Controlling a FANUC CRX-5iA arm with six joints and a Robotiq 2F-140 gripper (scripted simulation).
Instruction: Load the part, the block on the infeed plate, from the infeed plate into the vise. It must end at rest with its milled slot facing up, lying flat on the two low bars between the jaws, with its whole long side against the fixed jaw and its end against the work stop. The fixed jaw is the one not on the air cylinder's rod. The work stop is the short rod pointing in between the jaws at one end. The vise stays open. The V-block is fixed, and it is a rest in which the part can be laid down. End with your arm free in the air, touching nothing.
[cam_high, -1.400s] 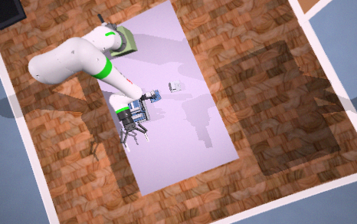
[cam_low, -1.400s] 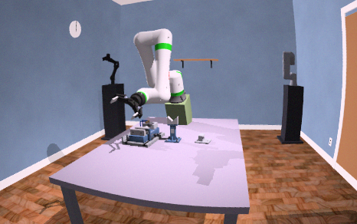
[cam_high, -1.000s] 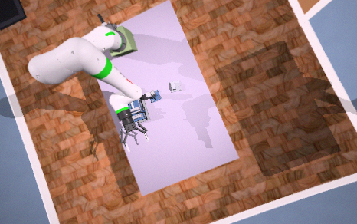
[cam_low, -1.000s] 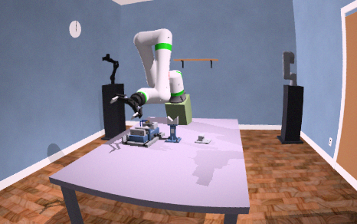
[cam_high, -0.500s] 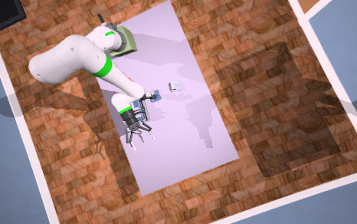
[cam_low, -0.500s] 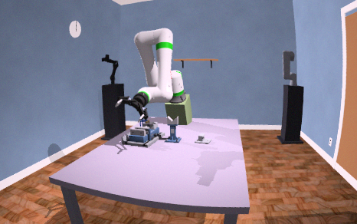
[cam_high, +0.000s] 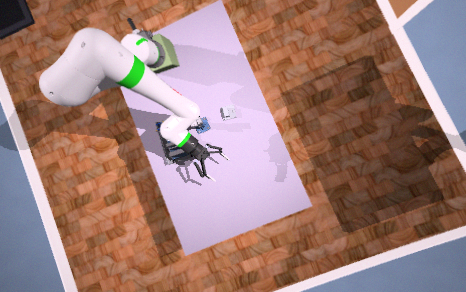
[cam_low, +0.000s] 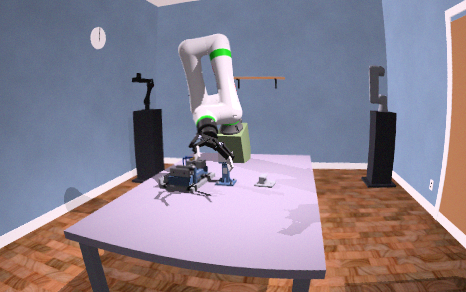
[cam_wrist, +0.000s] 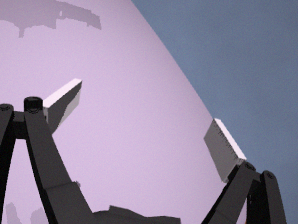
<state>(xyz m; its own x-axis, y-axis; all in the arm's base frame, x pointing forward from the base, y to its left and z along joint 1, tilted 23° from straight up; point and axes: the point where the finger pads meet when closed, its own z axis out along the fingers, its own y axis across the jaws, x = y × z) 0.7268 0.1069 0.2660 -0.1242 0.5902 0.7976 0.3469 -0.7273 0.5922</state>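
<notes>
The part lies 33 cm behind my hand, 16 cm to the left of it and 16 cm below it. The rest, counted from my hand: air cylinder rod: 32 cm behind, 22 cm to the right, 11 cm below.
</notes>
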